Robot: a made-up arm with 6 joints.
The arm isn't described. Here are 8 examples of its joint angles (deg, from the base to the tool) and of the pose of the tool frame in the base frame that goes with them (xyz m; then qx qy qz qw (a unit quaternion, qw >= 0)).
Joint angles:
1: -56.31 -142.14 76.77 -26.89 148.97 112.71
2: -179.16 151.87 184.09 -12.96 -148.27 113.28
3: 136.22 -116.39 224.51 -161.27 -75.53 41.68
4: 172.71 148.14 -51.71 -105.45 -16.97 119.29
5: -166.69 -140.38 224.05 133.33 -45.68 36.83
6: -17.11 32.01 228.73 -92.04 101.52 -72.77
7: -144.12 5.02 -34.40 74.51 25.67 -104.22
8: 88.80 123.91 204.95 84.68 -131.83 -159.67
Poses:
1: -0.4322 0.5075 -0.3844 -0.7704 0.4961 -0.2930 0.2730
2: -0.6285 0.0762 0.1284 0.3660 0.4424 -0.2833 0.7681
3: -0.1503 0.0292 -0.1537 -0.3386 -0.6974 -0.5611 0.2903
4: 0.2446 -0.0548 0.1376 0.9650 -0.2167 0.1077 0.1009
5: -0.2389 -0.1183 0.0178 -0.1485 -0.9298 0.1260 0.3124
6: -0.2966 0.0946 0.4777 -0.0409 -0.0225 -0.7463 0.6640
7: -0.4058 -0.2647 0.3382 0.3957 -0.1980 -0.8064 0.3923
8: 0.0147 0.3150 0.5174 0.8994 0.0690 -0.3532 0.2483
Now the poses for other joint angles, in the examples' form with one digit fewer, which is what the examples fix.
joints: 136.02 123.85 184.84 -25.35 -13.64 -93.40
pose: -0.379 0.476 0.428 -0.448 -0.650 -0.591 0.167
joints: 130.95 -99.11 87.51 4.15 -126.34 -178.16
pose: 0.650 -0.616 0.086 -0.379 -0.777 -0.191 0.464
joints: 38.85 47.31 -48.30 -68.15 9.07 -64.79
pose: 0.140 0.071 -0.027 0.497 0.432 -0.532 0.533
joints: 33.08 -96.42 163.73 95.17 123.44 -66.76
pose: -0.328 -0.205 -0.351 0.492 0.420 0.736 0.200
